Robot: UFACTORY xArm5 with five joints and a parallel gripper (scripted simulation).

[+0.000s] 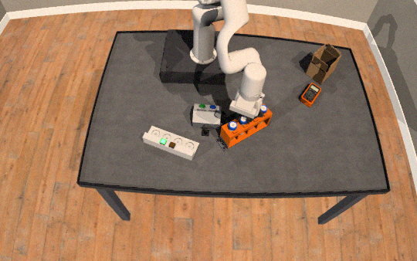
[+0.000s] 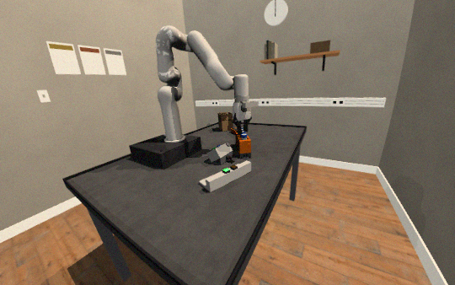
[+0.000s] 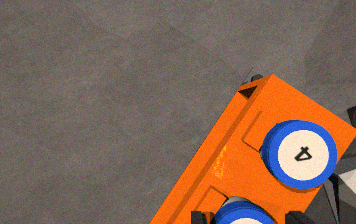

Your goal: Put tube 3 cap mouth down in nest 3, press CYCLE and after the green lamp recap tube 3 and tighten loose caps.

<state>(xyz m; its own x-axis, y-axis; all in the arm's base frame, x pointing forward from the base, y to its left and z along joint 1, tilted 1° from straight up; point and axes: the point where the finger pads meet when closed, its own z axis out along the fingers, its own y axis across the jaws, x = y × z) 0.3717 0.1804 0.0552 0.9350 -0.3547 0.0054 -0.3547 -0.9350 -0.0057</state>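
Right now the cap 3 is 20 mm below my hand. Also, from my hand: cap 2 (40 mm to the left, 30 mm behind, 20 mm below); then cap 4 (40 mm to the right, 30 mm ahead, 20 mm below); then cap 1 (80 mm to the left, 60 mm behind, 20 mm below).
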